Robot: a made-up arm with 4 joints.
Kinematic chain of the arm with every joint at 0, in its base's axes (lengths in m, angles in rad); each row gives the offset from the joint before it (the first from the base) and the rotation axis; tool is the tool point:
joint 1: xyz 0 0 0.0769 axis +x
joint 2: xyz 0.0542 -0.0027 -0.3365 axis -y
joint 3: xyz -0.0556 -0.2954 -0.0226 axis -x
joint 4: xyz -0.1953 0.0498 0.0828 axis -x
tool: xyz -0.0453 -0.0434 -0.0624
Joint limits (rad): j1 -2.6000..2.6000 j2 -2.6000..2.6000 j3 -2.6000..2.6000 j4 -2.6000..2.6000
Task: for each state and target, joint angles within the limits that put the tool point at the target. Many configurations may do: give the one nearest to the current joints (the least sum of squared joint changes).
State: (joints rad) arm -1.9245 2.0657 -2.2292 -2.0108
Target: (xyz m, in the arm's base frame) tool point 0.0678 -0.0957 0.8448
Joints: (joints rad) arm -2.4053 1.6931 -2.2297 -2.2499
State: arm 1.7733 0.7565 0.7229 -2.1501
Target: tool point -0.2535 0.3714 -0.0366
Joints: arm 1.7383 0.3114 0.0354 -2.5581
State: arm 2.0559 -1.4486 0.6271 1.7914
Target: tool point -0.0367 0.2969 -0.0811
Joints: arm 2.5350 -0.9675 -0.1666 1.4840
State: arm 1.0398 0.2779 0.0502 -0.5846
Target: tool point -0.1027 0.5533 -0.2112
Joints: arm 1.4294 0.9531 0.1459 -1.1525
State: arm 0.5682 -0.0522 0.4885 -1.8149
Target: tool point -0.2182 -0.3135 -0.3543
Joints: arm -0.2263 0.1861 1.0575 -1.5700
